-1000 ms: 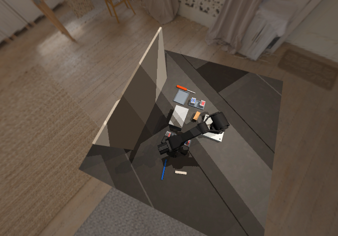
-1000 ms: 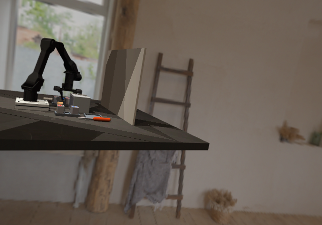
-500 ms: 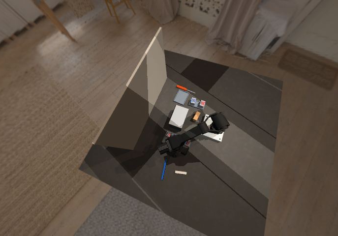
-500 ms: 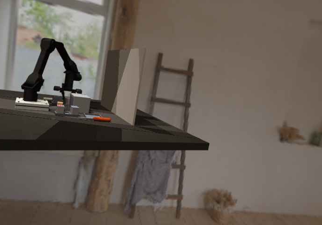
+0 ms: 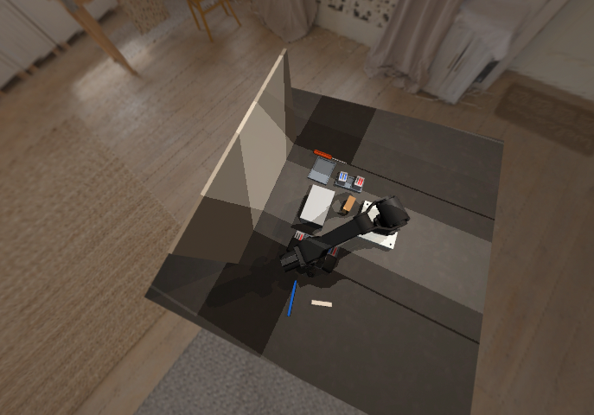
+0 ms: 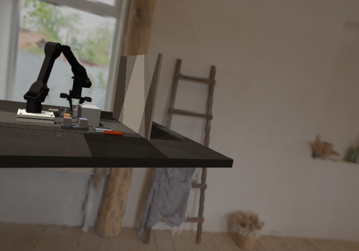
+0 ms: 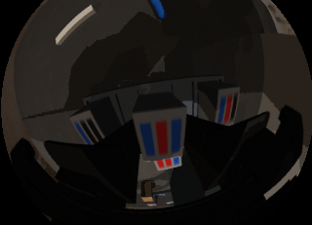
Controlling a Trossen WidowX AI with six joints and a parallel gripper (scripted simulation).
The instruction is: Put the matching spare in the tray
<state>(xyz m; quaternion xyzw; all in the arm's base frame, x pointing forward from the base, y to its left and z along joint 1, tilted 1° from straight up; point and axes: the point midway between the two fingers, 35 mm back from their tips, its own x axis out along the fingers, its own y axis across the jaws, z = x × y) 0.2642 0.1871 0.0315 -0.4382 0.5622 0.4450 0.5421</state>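
Right now the dark rimmed tray is 420 mm to the right of my gripper tip, 40 mm ahead of it and 30 mm below it. Also, from my gripper tip: blue pen (180 mm to the left, 40 mm ahead, 30 mm below); grey mounted unit (200 mm to the right, 20 mm ahead, 20 mm above); grey spare (20 mm above).
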